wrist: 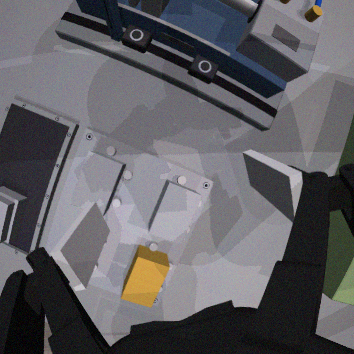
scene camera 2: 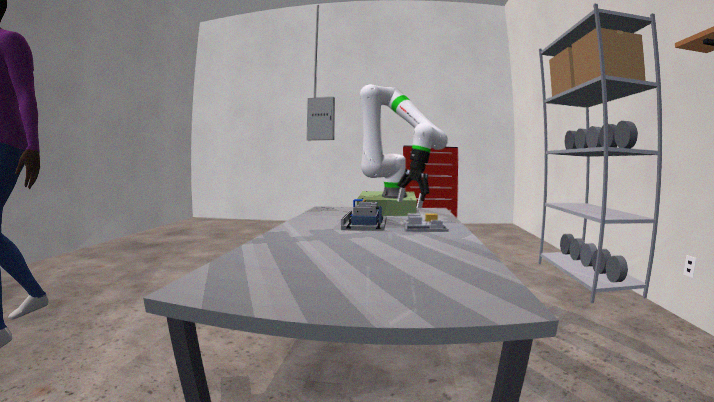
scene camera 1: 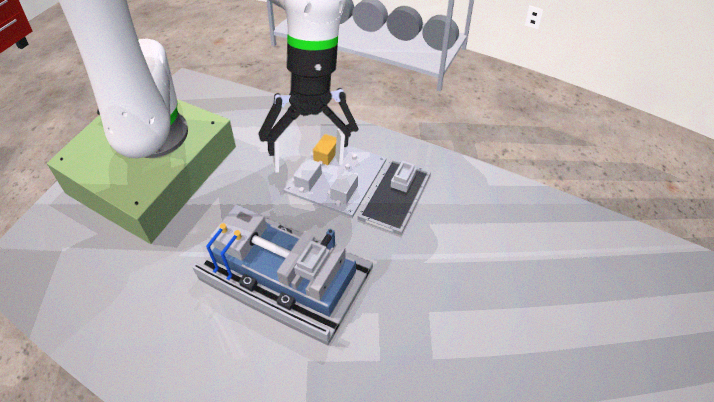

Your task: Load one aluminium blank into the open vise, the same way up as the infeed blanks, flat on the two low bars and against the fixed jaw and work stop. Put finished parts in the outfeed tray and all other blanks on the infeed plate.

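Frame: origin at the arm's base, x ahead, y left, z up, level; metres.
Seen in the pictures: gripper, fingertip midpoint: [wrist: 172,193] [scene camera 2: 409,204] [scene camera 1: 307,164]; arm's base, link origin: [scene camera 2: 394,196].
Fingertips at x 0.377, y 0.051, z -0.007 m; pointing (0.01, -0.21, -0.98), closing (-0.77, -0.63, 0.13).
Note:
Offsets run from my fingertips to a thing's top centre. "*": to the spot under its first point.
My gripper [scene camera 1: 309,156] [scene camera 2: 410,200] [wrist: 172,193] is open and empty, pointing down above the infeed plate @[0.032 m ahead, 0.070 m left, 0.084 m down] [scene camera 1: 367,175] [wrist: 142,175]. Two grey blanks, one @[0.018 m back, 0.027 m left, 0.048 m down] [scene camera 1: 307,176] [wrist: 175,210] nearer the robot base and the other @[0.072 m ahead, 0.024 m left, 0.048 m down] [scene camera 1: 345,187] [wrist: 102,175] nearer the tray, sit on the plate. A yellow-orange block @[0.013 m back, 0.116 m left, 0.048 m down] [scene camera 1: 325,149] [scene camera 2: 431,217] [wrist: 145,280] sits on its far part. A pocketed finished part @[0.113 m ahead, 0.214 m right, 0.023 m up] [scene camera 1: 312,259] sits between the jaws of the vise @[0.042 m ahead, 0.213 m right, 0.007 m up] [scene camera 1: 270,260] [wrist: 210,30]; whether they touch it is unclear. Another finished part @[0.181 m ahead, 0.109 m left, 0.051 m down] [scene camera 1: 403,175] [wrist: 6,215] lies in the dark outfeed tray [scene camera 1: 390,205] [wrist: 35,140].
The green robot base [scene camera 1: 145,175] [scene camera 2: 387,206] stands beside the plate and vise. Two blue hoses @[* 0.058 m back, 0.251 m right, 0.032 m down] [scene camera 1: 225,255] rise at the vise's near-left end. Small round pins stand on the infeed plate around the blanks. A person [scene camera 2: 17,100] stands at the left of the second scene view.

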